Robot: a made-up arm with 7 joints.
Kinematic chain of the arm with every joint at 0, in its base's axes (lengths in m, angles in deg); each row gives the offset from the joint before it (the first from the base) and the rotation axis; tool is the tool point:
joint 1: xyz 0 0 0 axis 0 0.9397 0.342
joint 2: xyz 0 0 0 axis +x
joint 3: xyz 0 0 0 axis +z
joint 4: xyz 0.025 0 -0.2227 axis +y
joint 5: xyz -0.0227 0 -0.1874 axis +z
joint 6: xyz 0 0 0 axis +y
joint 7: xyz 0 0 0 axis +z
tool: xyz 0 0 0
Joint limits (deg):
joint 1: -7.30..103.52
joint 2: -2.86..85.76
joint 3: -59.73..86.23
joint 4: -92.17..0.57
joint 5: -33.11..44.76
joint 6: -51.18..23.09
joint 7: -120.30..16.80
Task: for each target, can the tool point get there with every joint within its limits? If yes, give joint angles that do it. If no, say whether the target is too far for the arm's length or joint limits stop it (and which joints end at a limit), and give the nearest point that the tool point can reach.
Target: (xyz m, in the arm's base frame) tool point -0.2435 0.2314 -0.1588
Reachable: yes | joints 75.09 65.81 -31.58 -65.17 -25.45 -4.83 -103.61
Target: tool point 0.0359 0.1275 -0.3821
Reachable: yes | joints 5.42 4.89 51.60 -36.70 31.02 -10.60 5.36
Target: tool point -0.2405 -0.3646 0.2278
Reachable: no: too far | nearest point -0.3671 -0.1801 0.0282 | short by 0.300 m
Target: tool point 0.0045 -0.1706 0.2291
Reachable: no: joint limits stop it (at a limit: joint 1, joint 2, joint 3, joint 4) | nearest point -0.2971 0.0777 0.0889 | short by 0.415 m
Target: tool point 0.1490 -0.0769 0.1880
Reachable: no: joint limits stop it (at a limit: joint 1, joint 2, joint 4) | nearest point 0.1496 0.2418 0.1462 | short by 0.321 m
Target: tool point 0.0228 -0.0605 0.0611
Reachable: no: joint limits stop it (at a limit: joint 1, joint 2, joint 3, joint 4) | nearest point 0.1254 -0.2008 -0.2149 | short by 0.326 m
